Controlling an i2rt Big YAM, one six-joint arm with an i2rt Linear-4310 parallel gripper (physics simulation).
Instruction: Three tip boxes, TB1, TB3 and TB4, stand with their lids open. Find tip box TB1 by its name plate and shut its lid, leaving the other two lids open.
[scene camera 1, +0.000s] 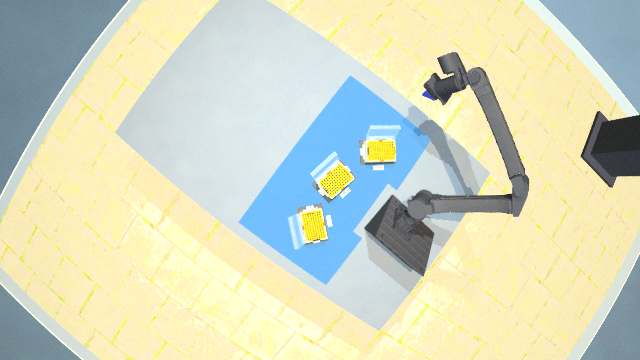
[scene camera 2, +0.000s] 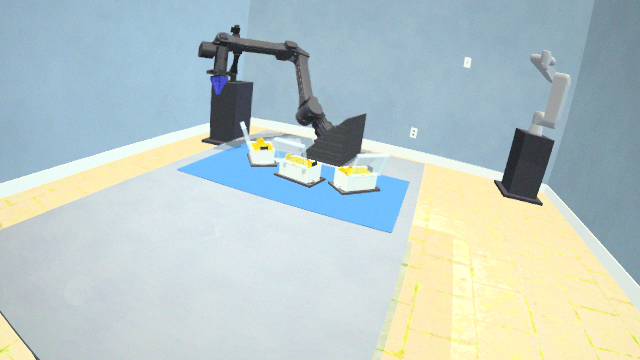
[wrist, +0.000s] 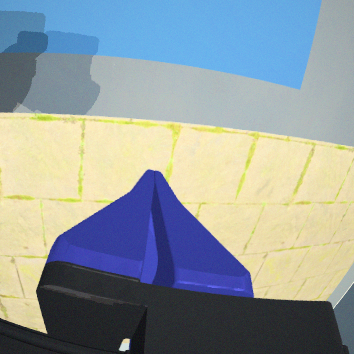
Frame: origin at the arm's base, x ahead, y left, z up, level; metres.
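Where they show: gripper, fingertip midpoint: (scene camera 1: 422, 94) (scene camera 2: 217, 94) (wrist: 150, 180); arm's base at its link origin: (scene camera 1: 401, 224) (scene camera 2: 328, 135).
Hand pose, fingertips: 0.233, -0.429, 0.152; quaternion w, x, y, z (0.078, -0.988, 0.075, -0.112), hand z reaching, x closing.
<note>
Each offset is from my fingertips to the top centre of the thing, as dx, dy, dz. "pt": to the spot under its first point. Level surfaces: height alone.
Tip box TB1 {-0.015, +0.234, -0.180} (scene camera 1: 381, 151) (scene camera 2: 262, 156) is the box nearest my gripper, with yellow tips. Its clear lid {+0.031, +0.170, -0.092} (scene camera 1: 383, 132) (scene camera 2: 245, 136) stands open on the side away from its name plate {pt -0.048, +0.281, -0.244} (scene camera 1: 378, 168). The middle box {+0.069, +0.427, -0.180} (scene camera 1: 336, 180) (scene camera 2: 300, 171) and the far box {+0.048, +0.611, -0.180} (scene camera 1: 313, 225) (scene camera 2: 356, 181) also have open lids. Their name plates are too small to read. My gripper (scene camera 1: 424, 95) (scene camera 2: 217, 93) (wrist: 150, 180) is shut and empty, its blue fingertips together. It hangs high, out past the lid side of TB1, near the table edge. The boxes do not show in the wrist view.
The boxes stand on a blue mat {dz -0.246} (scene camera 1: 345, 110) (scene camera 2: 225, 165) (wrist: 200, 30) on the grey table {dz -0.249} (scene camera 1: 225, 75) (scene camera 2: 175, 260) (wrist: 200, 100). The arm's dark wedge base (scene camera 1: 402, 240) (scene camera 2: 340, 142) stands at the mat's edge. Black pedestals (scene camera 2: 231, 112) (scene camera 2: 527, 162) stand beyond the table.
</note>
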